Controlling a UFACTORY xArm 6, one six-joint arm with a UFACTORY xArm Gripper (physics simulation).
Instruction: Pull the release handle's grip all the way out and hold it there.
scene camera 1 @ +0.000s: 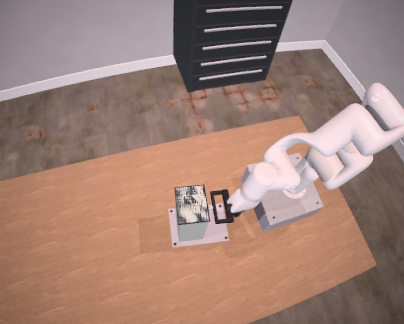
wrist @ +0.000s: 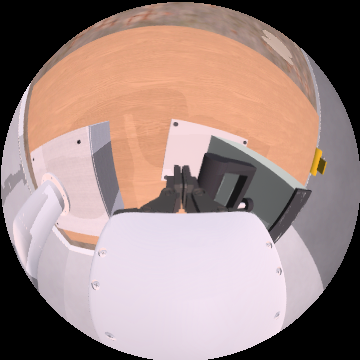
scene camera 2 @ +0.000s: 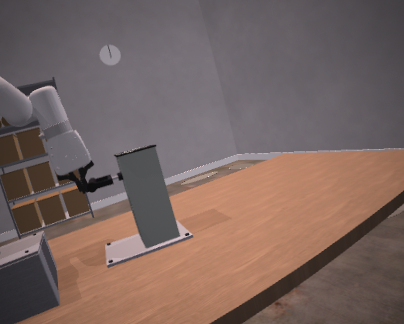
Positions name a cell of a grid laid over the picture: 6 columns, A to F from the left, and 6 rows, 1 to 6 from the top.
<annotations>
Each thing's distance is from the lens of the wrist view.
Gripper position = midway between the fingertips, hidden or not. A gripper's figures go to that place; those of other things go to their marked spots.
my gripper (wrist: D3): 14 cm
release handle (wrist: D3): 24 cm
</annotations>
